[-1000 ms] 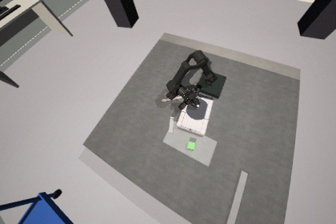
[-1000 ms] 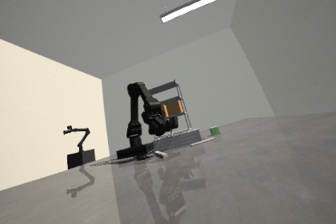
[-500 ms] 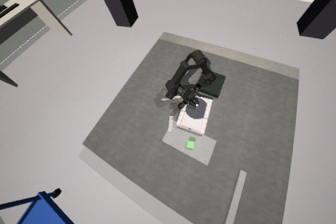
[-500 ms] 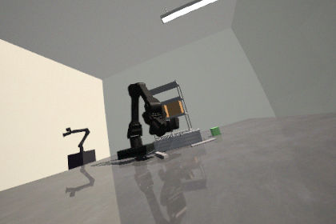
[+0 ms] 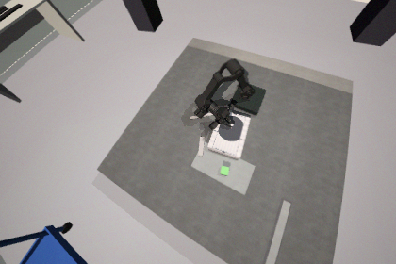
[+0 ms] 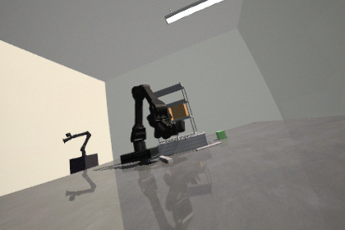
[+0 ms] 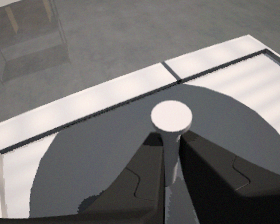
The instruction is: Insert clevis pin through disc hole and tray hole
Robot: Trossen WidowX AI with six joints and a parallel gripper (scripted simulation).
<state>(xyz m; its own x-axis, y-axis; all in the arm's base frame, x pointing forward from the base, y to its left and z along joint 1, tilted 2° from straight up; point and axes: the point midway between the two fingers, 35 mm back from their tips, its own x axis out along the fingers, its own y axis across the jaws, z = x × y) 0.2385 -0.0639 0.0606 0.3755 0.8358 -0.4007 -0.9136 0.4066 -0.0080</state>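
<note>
The steel tray is 40 mm below my gripper tip, 20 mm ahead of it and 10 mm to the right of it. Round my gripper tip: dark aluminium disc 30 mm below; green block 240 mm ahead, 70 mm below, 20 mm to the left; steel clevis pin 10 mm below.
</note>
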